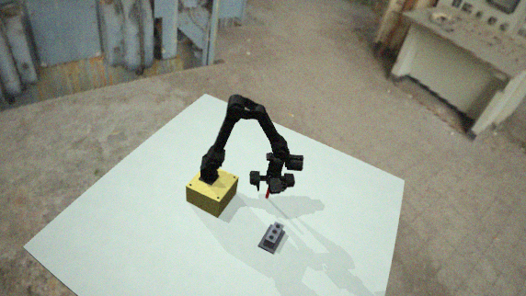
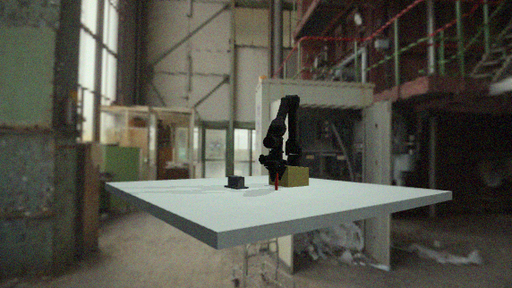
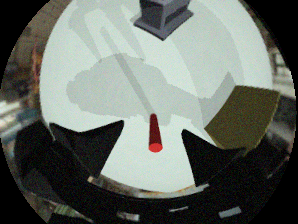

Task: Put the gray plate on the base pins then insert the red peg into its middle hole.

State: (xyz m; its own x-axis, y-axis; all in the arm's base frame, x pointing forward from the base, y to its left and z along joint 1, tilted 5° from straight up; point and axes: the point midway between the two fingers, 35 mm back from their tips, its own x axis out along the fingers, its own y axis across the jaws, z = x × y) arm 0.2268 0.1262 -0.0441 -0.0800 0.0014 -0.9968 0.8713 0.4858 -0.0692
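Now: gripper tip 11 cm short of the gray plate and 19 cm to the left of it. Also, from my gripper tip: gray base: 11 cm ahead, 19 cm to the right, 4 cm below; then red peg: right at my gripper tip.
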